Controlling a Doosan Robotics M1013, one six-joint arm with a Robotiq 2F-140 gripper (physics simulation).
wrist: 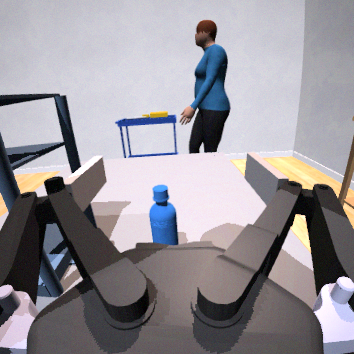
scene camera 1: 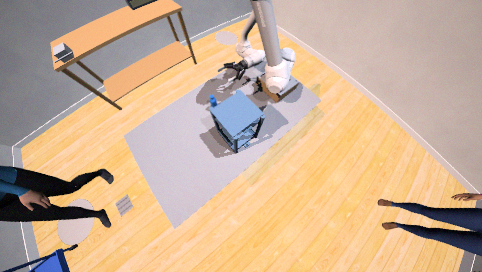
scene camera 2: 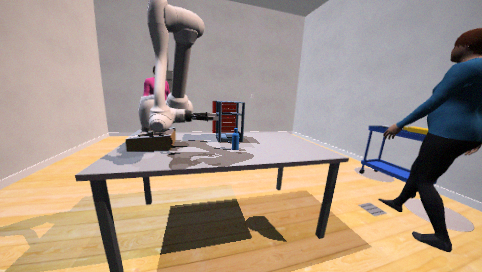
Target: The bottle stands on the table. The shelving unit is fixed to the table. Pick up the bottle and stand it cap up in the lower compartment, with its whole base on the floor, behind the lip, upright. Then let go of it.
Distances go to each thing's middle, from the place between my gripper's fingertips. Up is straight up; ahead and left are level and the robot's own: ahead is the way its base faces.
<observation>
I see my gripper 15 cm short of the blue bottle [wrist: 162, 215], 2 cm to the right of it and 17 cm above it. Round my hand: blue shelving unit [scene camera 1: 237, 115] 18 cm ahead, 34 cm to the left, 8 cm below.
</observation>
